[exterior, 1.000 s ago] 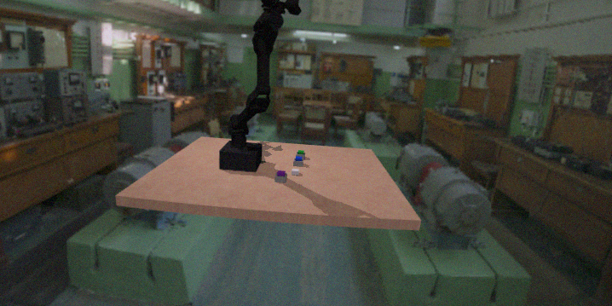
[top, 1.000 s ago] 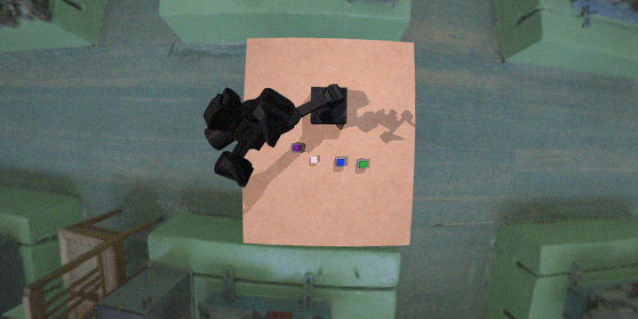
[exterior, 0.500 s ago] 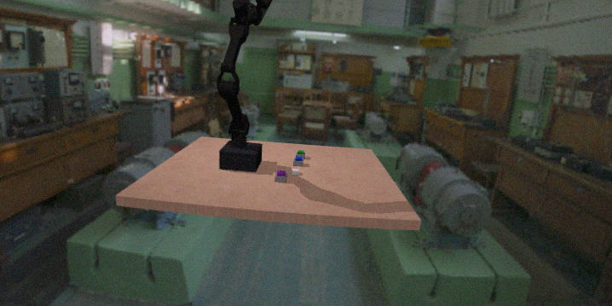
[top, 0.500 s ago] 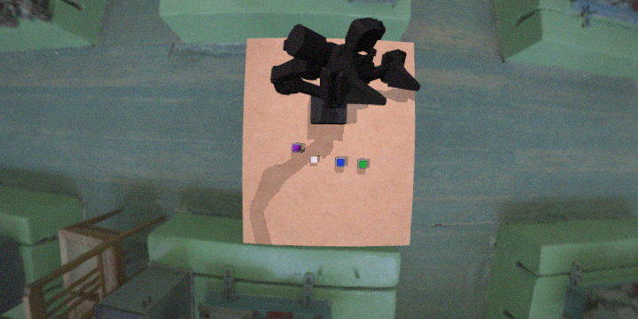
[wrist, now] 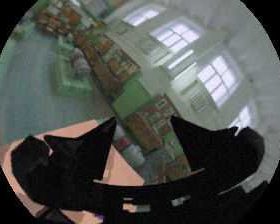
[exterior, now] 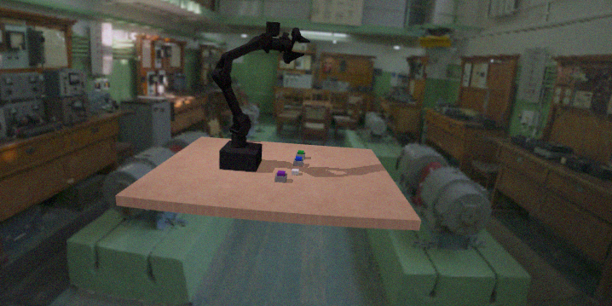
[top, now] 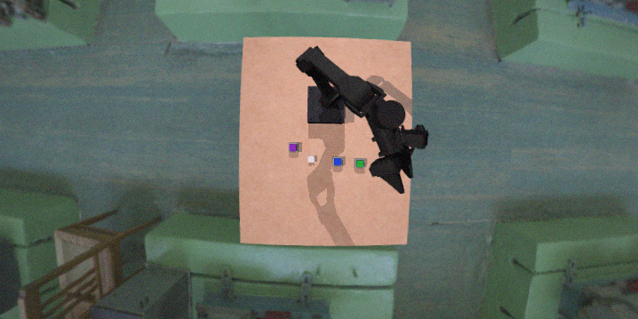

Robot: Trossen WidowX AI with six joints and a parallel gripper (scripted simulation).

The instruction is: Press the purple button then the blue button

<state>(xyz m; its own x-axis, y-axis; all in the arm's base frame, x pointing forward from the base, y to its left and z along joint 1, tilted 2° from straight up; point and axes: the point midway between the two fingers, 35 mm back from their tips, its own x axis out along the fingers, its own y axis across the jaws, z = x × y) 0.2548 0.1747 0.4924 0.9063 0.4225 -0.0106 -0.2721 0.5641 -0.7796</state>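
The purple button lies 55 cm below my gripper tip, 34 cm to the right of it and 7 cm behind it. From my gripper tip the other things lie so: blue button (55 cm below, 12 cm to the right); green button (55 cm below, 1 cm to the right, 1 cm ahead); small white block (57 cm below, 25 cm to the right, 1 cm behind).
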